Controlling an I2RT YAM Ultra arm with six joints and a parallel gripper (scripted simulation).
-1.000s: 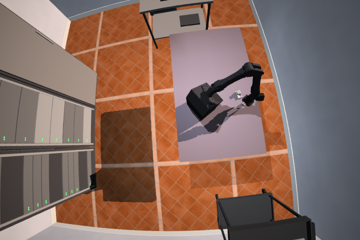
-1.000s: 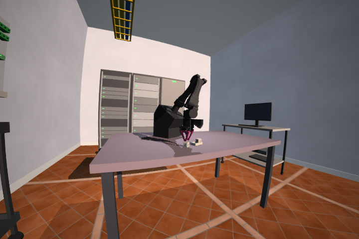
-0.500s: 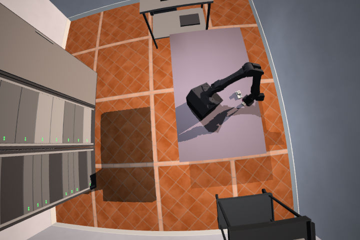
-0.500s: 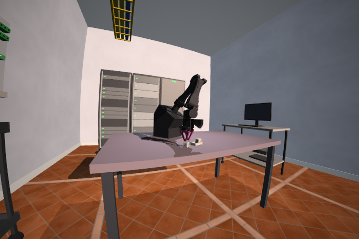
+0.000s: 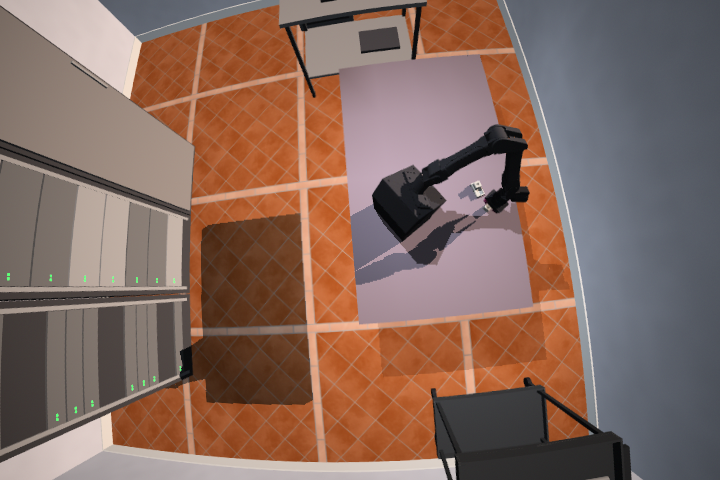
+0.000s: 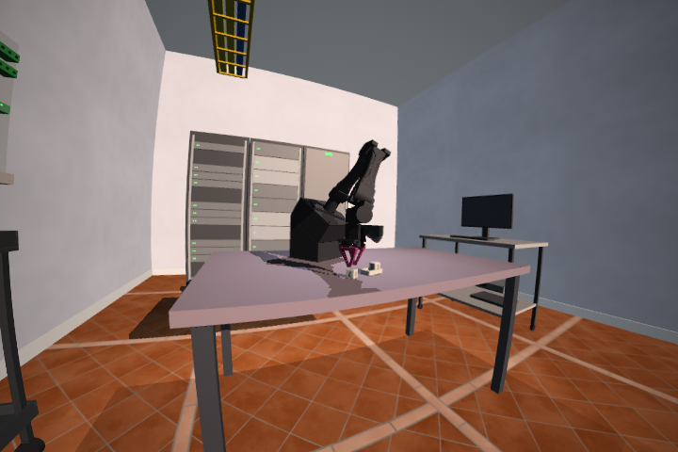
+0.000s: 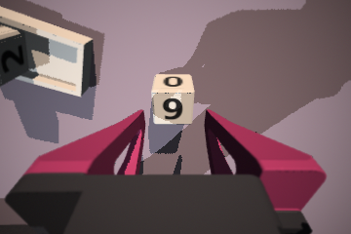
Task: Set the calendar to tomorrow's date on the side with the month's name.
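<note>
Right now the cream digit cube is 3 cm below my hand. Also, from my hand: cream tray (11 cm to the left, 4 cm below, 4 cm behind).
</note>
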